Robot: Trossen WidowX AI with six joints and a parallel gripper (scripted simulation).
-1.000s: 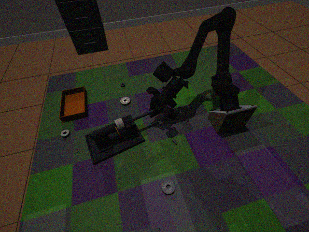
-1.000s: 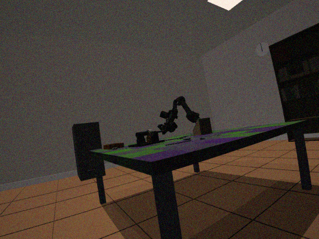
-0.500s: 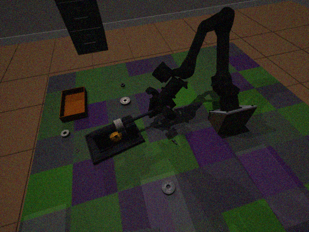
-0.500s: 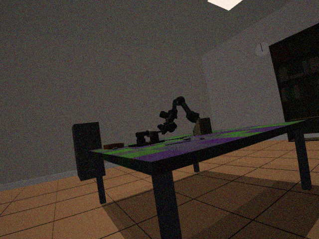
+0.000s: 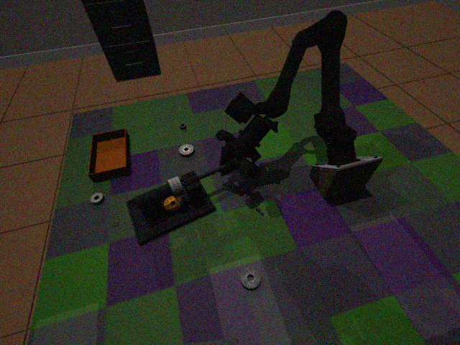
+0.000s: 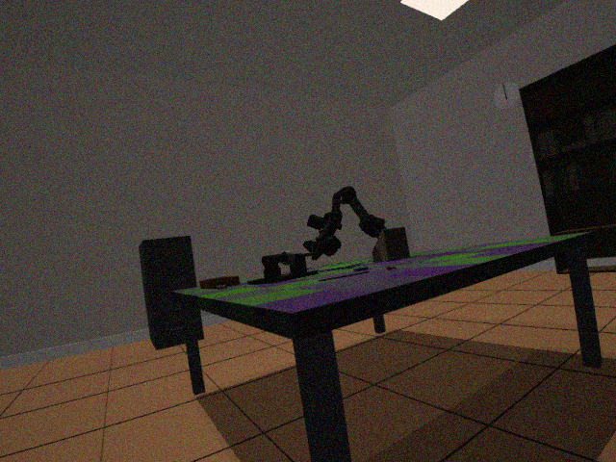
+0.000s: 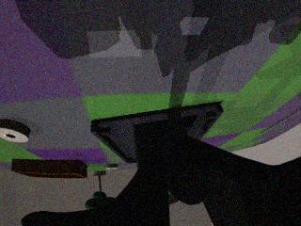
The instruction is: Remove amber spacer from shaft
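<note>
Right now my gripper tip is 6 cm short of the dark shaft, 1 cm to the right of it and 3 cm below it. Round my gripper tip: small nut: 8 cm ahead, 32 cm to the right, 5 cm below; amber spacer: 16 cm ahead, 4 cm to the left, 4 cm below; orange tray: 35 cm ahead, 23 cm to the right, 4 cm below.
</note>
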